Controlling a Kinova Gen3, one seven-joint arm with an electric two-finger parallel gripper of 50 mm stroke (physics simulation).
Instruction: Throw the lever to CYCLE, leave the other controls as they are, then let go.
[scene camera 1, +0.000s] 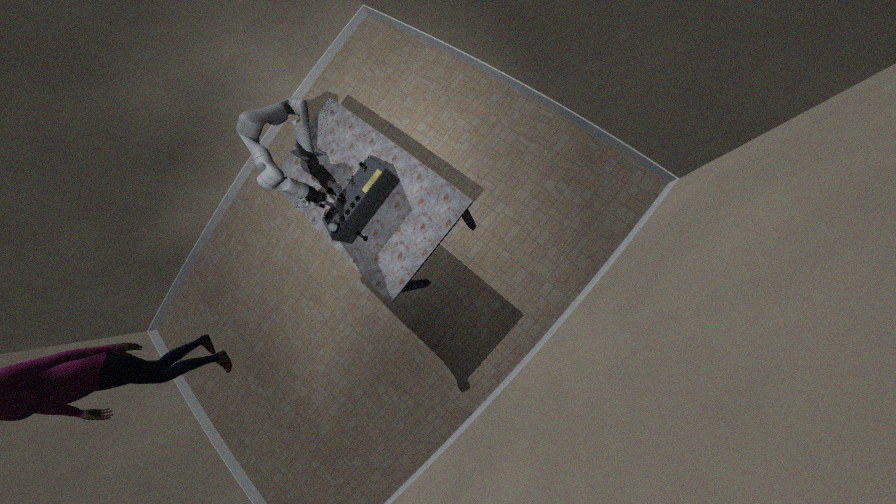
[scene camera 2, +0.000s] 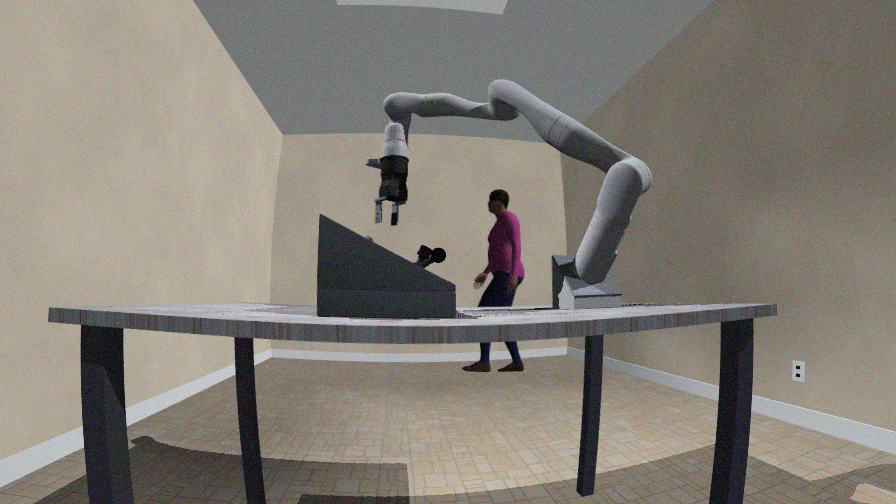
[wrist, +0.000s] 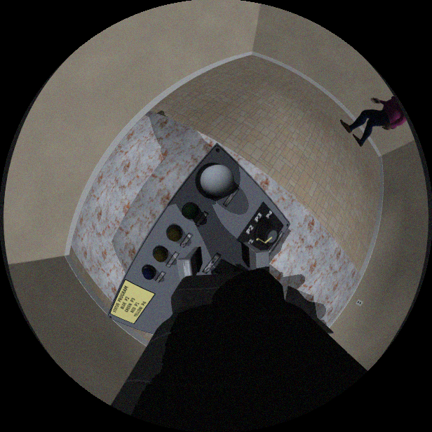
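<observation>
A dark grey sloped console (scene camera 1: 374, 206) (scene camera 2: 375, 275) (wrist: 161, 320) stands on the table. Two dark knobs stick up from its slope in scene camera 2, one a black ball (scene camera 2: 439, 255) on a stem; which one is the task's lever I cannot tell. The word CYCLE is not readable, and my gripper's dark body hides part of the panel in the wrist view. My gripper (scene camera 2: 386, 220) (wrist: 221, 253) is open and empty, fingers pointing down, above the console's slope and apart from it. The black ball is lower and to the right of the fingertips in scene camera 2.
The console bears a pale dome (wrist: 216, 179), a green lamp (wrist: 190, 210), a blue lamp (wrist: 148, 272), a dial plate (wrist: 257, 224) marked P2 to P4 and a yellow placard (wrist: 132, 301). The table (scene camera 1: 438, 213) (scene camera 2: 563, 329) carries the arm's base (scene camera 2: 588, 294). A person (scene camera 2: 504, 244) stands beyond it.
</observation>
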